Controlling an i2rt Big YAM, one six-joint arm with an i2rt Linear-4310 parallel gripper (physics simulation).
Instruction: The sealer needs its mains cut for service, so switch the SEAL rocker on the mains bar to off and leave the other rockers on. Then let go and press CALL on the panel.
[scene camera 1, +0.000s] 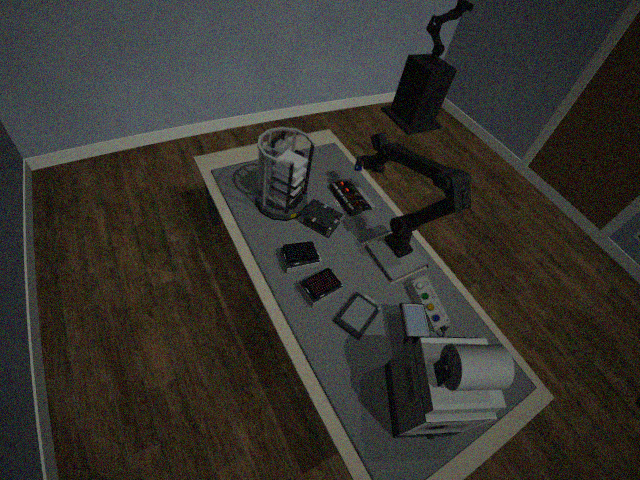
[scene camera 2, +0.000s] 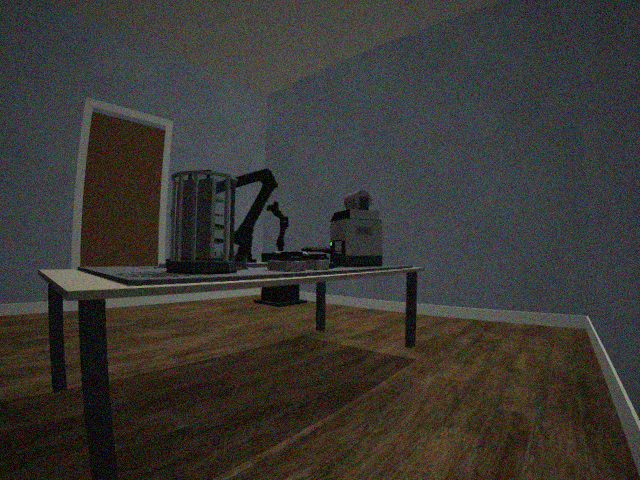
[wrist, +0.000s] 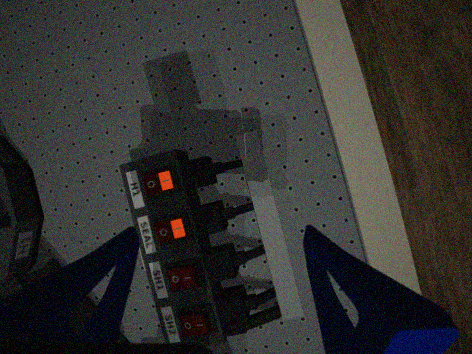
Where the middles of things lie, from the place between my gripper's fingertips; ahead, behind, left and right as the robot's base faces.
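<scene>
Cylindrical wire rack (scene camera 2: 202, 228): 2 cm above my hand, 8 cm to the right, 39 cm ahead.
</scene>
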